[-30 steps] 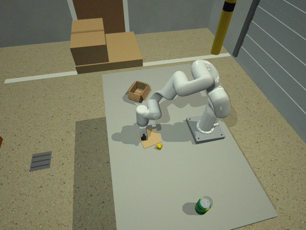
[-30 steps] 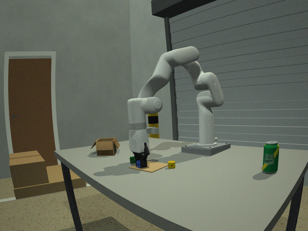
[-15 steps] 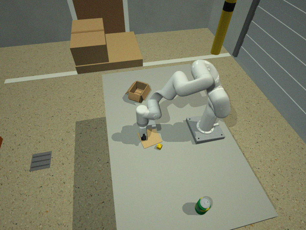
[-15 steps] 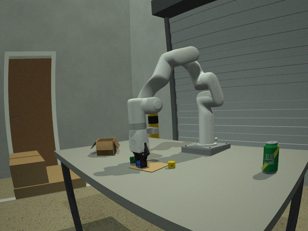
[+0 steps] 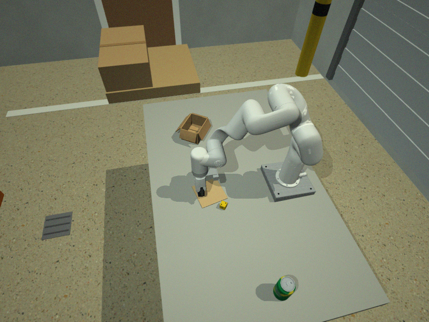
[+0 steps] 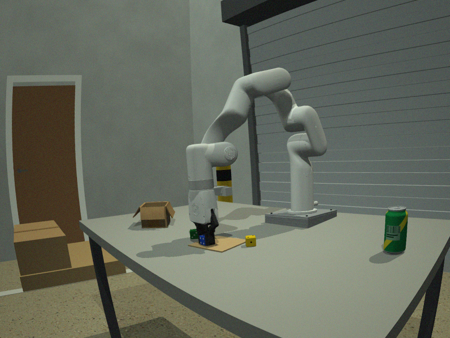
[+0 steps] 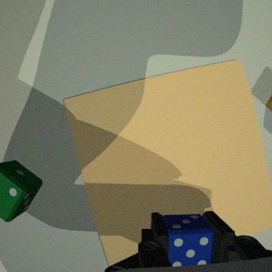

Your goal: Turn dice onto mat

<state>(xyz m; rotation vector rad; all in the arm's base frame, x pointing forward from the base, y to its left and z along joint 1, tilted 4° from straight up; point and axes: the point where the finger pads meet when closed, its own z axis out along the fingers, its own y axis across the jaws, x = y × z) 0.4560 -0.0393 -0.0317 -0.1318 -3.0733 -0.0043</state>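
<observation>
My gripper is now 10 mm above the blue die. Also, from my hand: green die (120 mm to the right, 40 mm behind, 10 mm below); yellow die (100 mm to the left, 90 mm behind, 10 mm below); cardboard mat (40 mm behind, 30 mm below).
</observation>
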